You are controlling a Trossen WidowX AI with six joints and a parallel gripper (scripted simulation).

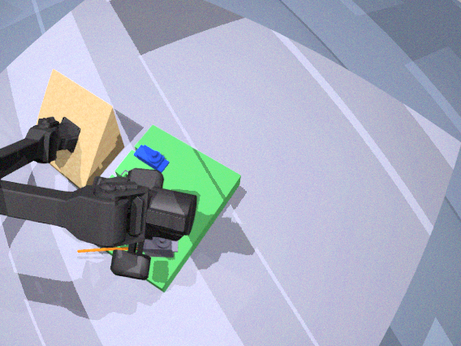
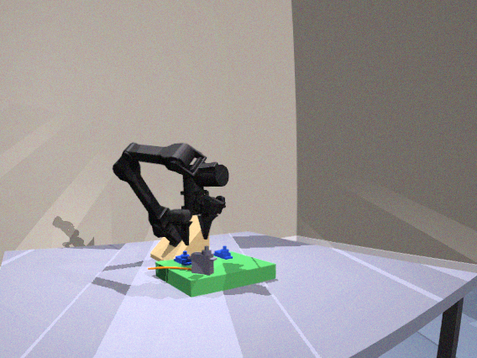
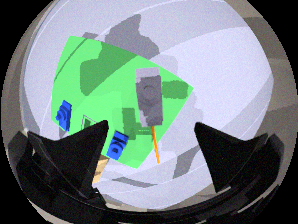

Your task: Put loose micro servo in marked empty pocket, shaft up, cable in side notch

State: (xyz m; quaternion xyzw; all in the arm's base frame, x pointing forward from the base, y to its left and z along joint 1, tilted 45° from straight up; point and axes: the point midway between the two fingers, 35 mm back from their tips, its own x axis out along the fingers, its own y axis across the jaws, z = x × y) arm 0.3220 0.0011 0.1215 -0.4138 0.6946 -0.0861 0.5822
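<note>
The green deck lies 20 mm behind my gripper tip, 90 mm to the left of it and 110 mm below it.
</note>
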